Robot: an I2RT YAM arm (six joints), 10 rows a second.
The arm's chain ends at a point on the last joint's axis. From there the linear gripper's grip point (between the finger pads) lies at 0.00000 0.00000 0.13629 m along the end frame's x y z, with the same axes.
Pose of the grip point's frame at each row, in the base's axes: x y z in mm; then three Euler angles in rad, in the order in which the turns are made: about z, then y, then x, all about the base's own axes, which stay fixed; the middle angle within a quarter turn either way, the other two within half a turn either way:
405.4 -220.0 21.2 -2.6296 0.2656 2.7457
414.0 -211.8 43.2 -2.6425 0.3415 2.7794
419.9 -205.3 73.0 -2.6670 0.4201 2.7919
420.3 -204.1 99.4 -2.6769 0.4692 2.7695
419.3 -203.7 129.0 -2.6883 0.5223 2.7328
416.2 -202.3 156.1 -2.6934 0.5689 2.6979
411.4 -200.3 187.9 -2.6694 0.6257 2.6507
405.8 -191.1 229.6 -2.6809 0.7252 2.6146
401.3 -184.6 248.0 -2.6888 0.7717 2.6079
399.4 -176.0 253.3 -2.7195 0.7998 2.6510
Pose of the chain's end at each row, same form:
369.6 -169.3 142.5 -2.6296 0.2656 2.7457
368.4 -166.3 163.3 -2.6425 0.3415 2.7794
364.3 -162.7 189.9 -2.6670 0.4201 2.7919
358.7 -159.9 212.6 -2.6769 0.4692 2.7695
351.3 -156.7 237.4 -2.6883 0.5223 2.7328
342.8 -153.0 259.8 -2.6934 0.5689 2.6979
331.6 -148.2 285.3 -2.6694 0.6257 2.6507
315.4 -139.8 317.8 -2.6809 0.7252 2.6146
306.3 -134.9 332.1 -2.6888 0.7717 2.6079
301.7 -131.3 337.1 -2.7195 0.7998 2.6510

